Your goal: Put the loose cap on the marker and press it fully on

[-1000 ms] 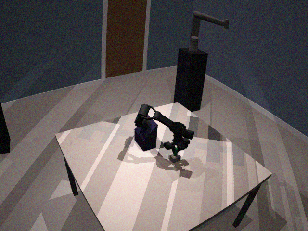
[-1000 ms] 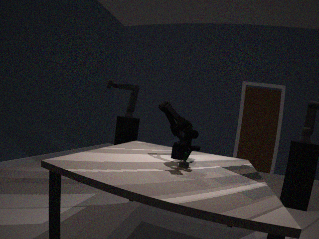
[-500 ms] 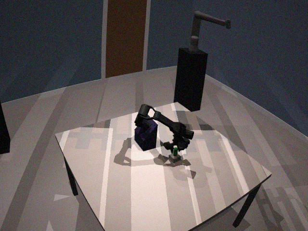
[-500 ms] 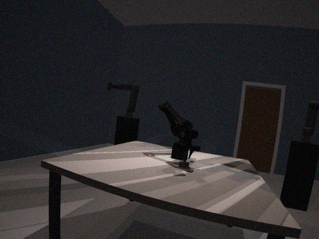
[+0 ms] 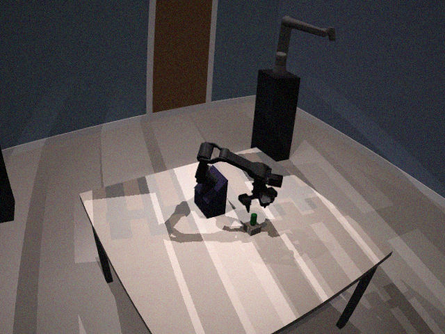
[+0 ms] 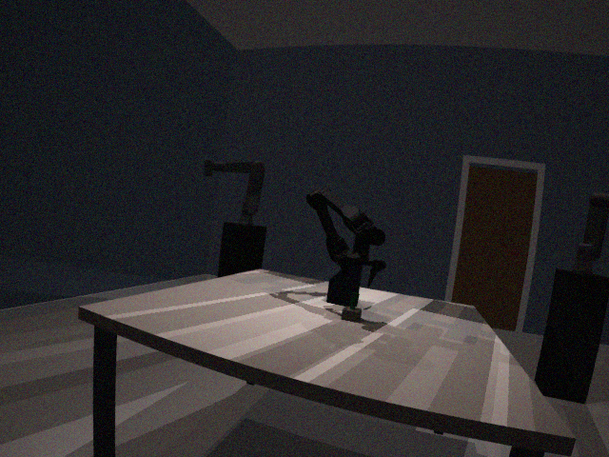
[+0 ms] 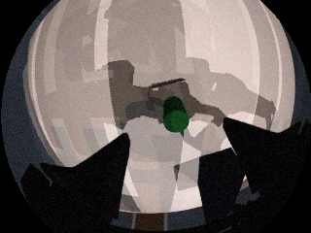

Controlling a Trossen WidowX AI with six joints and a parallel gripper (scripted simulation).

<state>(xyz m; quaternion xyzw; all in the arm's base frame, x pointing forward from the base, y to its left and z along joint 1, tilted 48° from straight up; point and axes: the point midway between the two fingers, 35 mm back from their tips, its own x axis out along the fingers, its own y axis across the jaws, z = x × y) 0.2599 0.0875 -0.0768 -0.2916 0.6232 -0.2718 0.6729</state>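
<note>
My gripper tip is now 10 mm past the green cap and 60 mm above it. The rest, counted from my gripper tip: grey holder block (10 mm behind, 120 mm below).
</note>
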